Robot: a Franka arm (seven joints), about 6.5 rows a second.
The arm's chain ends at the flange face. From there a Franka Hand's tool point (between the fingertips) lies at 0.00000 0.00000 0.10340 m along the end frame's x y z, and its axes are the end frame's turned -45 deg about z.
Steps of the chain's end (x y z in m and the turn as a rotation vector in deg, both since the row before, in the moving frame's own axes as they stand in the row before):
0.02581 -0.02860 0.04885 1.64 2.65 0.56
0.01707 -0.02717 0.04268 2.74 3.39 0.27
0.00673 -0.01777 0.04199 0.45 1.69 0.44
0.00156 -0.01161 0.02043 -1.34 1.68 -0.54
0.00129 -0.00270 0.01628 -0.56 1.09 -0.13
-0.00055 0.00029 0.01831 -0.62 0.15 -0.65
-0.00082 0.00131 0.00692 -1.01 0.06 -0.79
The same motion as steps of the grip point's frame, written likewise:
0.04394 -0.00066 0.04870 -0.71 3.03 0.56
0.03910 -0.00629 0.04238 -0.46 4.33 0.27
0.02005 -0.00621 0.04194 -0.88 1.51 0.44
0.00976 -0.00326 0.02036 -2.14 0.24 -0.54
0.00350 0.00111 0.01626 -1.17 0.37 -0.13
-0.00119 0.00080 0.01830 -0.54 -0.33 -0.65
-0.00271 0.00172 0.00690 -0.76 -0.67 -0.79

